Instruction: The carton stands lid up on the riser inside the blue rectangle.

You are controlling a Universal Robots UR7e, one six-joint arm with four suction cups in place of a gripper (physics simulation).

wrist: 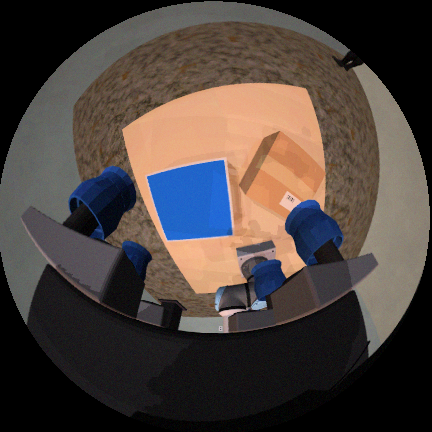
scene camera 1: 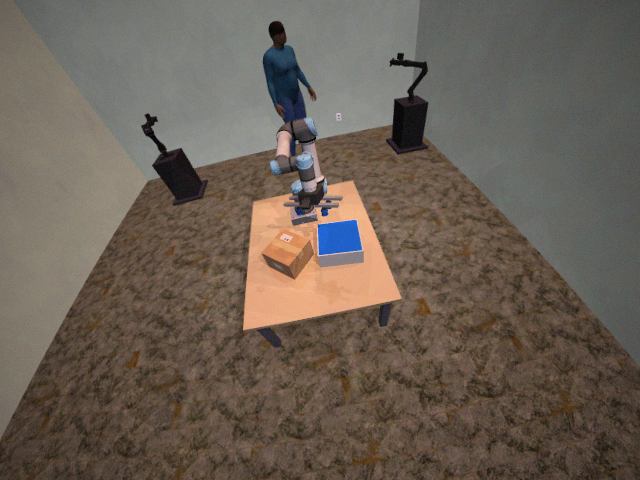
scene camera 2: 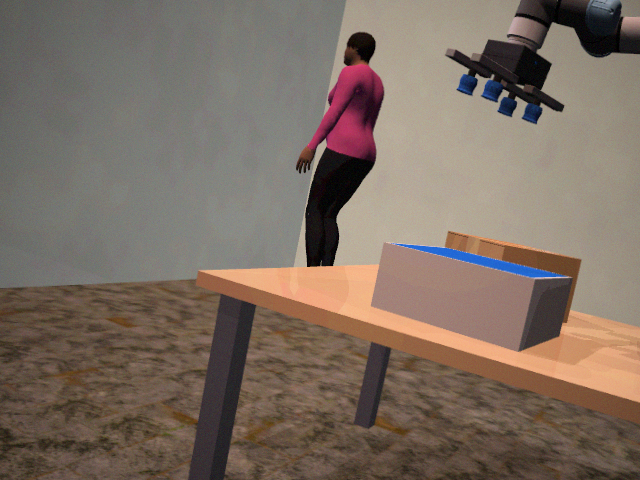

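The brown carton (scene camera 1: 287, 253) (scene camera 2: 547, 263) (wrist: 285, 172) stands on the table, beside the riser and turned at an angle to it. Its upper face bears a white label and a pale tape strip. The riser (scene camera 1: 341, 258) (scene camera 2: 449, 294) is a light grey block. The blue rectangle (scene camera 1: 338, 236) (scene camera 2: 480, 260) (wrist: 192, 202) covers its top, and no carton stands on it. My gripper (scene camera 1: 312, 211) (scene camera 2: 499, 98) (wrist: 206, 240) hangs high above the table, apart from carton and riser. Its four blue cups hold nothing. In scene camera 2, the riser hides the carton's lower part.
The wooden table (scene camera 1: 320, 304) (scene camera 2: 289, 289) (wrist: 175, 135) also bears the arm's grey base block (scene camera 1: 304, 219) (wrist: 256, 248). A person in teal (scene camera 1: 281, 72) stands behind the arm. A person in pink (scene camera 2: 356, 113) stands beyond the table. Two black pedestals (scene camera 1: 178, 175) (scene camera 1: 409, 124) stand farther back.
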